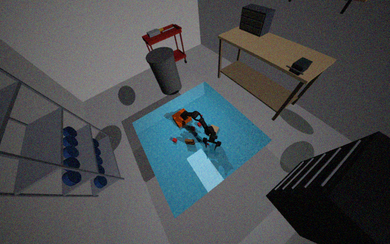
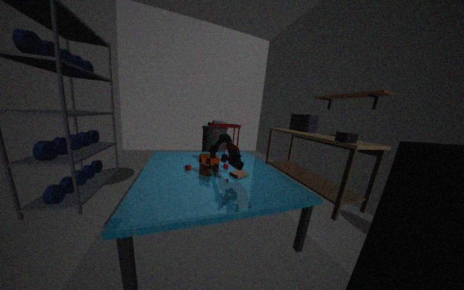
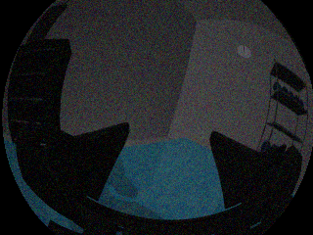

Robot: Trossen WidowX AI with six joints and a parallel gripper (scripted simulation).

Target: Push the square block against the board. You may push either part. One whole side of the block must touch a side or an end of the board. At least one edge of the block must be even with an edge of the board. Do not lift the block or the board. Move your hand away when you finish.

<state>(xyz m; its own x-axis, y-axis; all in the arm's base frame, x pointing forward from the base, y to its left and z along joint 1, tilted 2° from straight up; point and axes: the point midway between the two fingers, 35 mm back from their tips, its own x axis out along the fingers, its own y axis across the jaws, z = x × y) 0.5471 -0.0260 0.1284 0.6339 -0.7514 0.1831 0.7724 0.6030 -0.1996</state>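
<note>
Right now the square brown block is 26 cm behind my gripper tip, 15 cm below it and 9 cm to the right of it. The rest, counted from my gripper tip: tan board 21 cm to the left, 20 cm behind, 19 cm below.
</note>
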